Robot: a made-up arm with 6 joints.
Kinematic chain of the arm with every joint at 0, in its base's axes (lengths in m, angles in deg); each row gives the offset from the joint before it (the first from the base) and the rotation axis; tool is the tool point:
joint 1: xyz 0 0 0.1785 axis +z
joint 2: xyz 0 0.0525 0 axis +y
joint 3: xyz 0 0 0.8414 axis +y
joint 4: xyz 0 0 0.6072 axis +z
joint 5: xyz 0 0 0 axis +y
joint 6: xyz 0 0 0.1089 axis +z
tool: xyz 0 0 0
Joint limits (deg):
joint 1: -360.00..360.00
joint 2: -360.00..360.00
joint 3: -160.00..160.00
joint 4: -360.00..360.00
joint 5: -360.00..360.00
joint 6: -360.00..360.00
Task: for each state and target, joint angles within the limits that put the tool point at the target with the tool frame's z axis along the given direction. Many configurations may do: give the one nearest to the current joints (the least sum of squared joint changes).
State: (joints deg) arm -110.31 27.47 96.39 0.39 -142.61 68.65
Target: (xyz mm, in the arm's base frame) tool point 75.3 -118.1 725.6 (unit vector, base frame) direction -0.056 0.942 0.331
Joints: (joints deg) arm -82.65 -21.99 138.30 28.31 -187.87 68.65
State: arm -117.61 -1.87 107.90 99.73 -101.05 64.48
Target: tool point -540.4 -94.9 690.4 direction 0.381 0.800 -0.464
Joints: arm -167.57 4.55 112.52 133.38 -105.87 64.48
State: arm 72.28 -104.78 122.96 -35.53 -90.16 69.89
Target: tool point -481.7 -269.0 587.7 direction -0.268 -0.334 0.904
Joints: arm 33.13 -104.63 135.11 9.35 -55.08 69.89
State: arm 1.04 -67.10 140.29 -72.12 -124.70 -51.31
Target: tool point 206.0 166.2 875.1 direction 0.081 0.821 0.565
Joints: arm 6.91 -27.79 128.16 -53.86 -85.72 -51.31
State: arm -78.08 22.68 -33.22 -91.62 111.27 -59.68
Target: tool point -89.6 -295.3 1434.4 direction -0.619 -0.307 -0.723
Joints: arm -106.37 27.97 -41.02 -59.94 144.11 -59.68
